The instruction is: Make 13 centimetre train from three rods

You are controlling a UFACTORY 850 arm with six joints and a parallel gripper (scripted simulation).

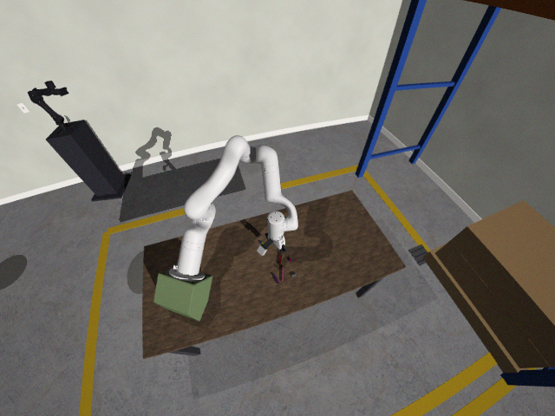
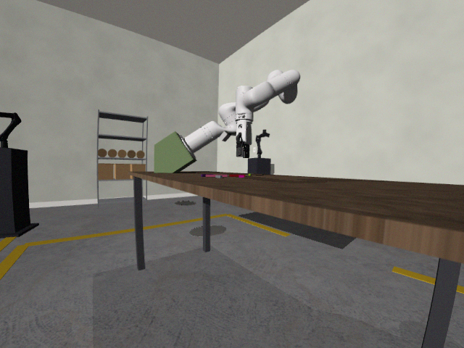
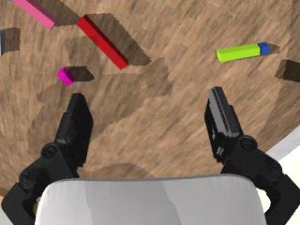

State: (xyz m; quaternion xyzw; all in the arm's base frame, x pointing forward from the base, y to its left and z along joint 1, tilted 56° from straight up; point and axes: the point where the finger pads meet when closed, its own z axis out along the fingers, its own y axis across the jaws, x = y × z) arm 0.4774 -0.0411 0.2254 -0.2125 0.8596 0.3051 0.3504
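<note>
My gripper is now 2 cm short of the red rod, 4 cm to the left of it and 9 cm above it. Round my hand: blue rod (9 cm behind, 10 cm to the left, 9 cm below); then lime rod (7 cm behind, 8 cm to the left, 9 cm below); then magenta rod (8 cm ahead, 6 cm to the right, 9 cm below).
</note>
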